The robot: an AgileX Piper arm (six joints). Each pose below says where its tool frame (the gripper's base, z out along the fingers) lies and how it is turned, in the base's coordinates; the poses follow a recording.
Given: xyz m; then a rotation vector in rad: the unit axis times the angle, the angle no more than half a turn.
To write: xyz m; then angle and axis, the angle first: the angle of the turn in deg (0 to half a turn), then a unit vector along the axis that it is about. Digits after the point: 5 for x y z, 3 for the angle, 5 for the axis.
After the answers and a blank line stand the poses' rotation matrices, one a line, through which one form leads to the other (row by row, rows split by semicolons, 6 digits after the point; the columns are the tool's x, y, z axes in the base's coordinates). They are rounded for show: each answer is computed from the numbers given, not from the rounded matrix.
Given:
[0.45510 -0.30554 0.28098 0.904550 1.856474 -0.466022]
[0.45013 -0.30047 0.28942 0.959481 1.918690 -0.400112]
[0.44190 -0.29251 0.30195 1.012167 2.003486 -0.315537]
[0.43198 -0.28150 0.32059 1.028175 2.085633 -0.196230]
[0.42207 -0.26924 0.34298 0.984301 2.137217 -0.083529]
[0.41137 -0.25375 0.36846 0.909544 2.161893 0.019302]
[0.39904 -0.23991 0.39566 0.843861 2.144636 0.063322]
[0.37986 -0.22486 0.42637 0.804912 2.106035 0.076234]
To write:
[0.45510 -0.30554 0.28098 121.298 0.42727 0.87692 -0.22013]
[0.45013 -0.30047 0.28942 125.032 0.43968 0.87924 -0.18335]
[0.44190 -0.29251 0.30195 129.873 0.44653 0.88387 -0.13920]
[0.43198 -0.28150 0.32059 133.703 0.44060 0.89375 -0.08409]
[0.42207 -0.26924 0.34298 134.901 0.41806 0.90773 -0.03548]
[0.41137 -0.25375 0.36846 134.388 0.38778 0.92171 0.00823]
[0.39904 -0.23991 0.39566 132.098 0.36601 0.93020 0.02746]
[0.37986 -0.22486 0.42637 129.253 0.35680 0.93357 0.03379]

-0.242089 0.757417 0.606393; 0.381227 0.648974 -0.658406; -0.892221 0.071780 -0.445857
-0.269738 0.758632 0.593059; 0.458363 0.642793 -0.613776; -0.846844 0.106278 -0.521115
-0.313869 0.754539 0.576330; 0.540870 0.640977 -0.544617; -0.780350 0.140781 -0.609291
-0.362663 0.726662 0.583470; 0.605080 0.659782 -0.445607; -0.708769 0.191441 -0.678967
-0.407746 0.672481 0.617667; 0.622223 0.699713 -0.351055; -0.668268 0.241185 -0.703738
-0.443950 0.601564 0.664100; 0.613326 0.744323 -0.264225; -0.653253 0.290007 -0.699397
-0.446630 0.548339 0.706998; 0.589096 0.774964 -0.228903; -0.673414 0.314255 -0.669147
-0.424889 0.517702 0.742599; 0.570038 0.790272 -0.224782; -0.703226 0.327803 -0.630888

